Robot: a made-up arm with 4 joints.
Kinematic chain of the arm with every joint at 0, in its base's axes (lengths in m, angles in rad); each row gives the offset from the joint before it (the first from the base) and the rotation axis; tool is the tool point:
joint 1: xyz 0 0 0.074 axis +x
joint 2: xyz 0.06 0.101 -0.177 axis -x
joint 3: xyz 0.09 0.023 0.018 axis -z
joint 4: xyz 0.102 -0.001 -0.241 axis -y
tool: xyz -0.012 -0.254 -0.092
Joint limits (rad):
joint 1: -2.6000..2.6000
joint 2: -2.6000..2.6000
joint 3: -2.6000..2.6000
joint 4: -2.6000..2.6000
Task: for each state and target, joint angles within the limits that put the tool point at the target. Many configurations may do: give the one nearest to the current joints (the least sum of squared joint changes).
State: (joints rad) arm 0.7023 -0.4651 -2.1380 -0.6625
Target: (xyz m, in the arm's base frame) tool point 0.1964 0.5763 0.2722
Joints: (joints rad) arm 0.9713 -0.3740 -2.6000 0.1001
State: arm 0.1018 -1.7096 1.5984 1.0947
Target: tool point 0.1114 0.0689 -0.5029
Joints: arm -0.3547 -1.3464 0.7710 1.5648
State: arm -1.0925 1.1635 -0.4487 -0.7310
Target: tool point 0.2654 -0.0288 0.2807
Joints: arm -1.4529 1.4556 -0.3263 -0.6687
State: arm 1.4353 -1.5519 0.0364 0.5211
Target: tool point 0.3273 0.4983 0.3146
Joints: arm 1.1294 -1.6914 -0.1427 0.5814
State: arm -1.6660 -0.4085 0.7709 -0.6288
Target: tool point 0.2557 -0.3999 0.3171
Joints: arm -1.7825 0.1437 -0.2315 -0.4852
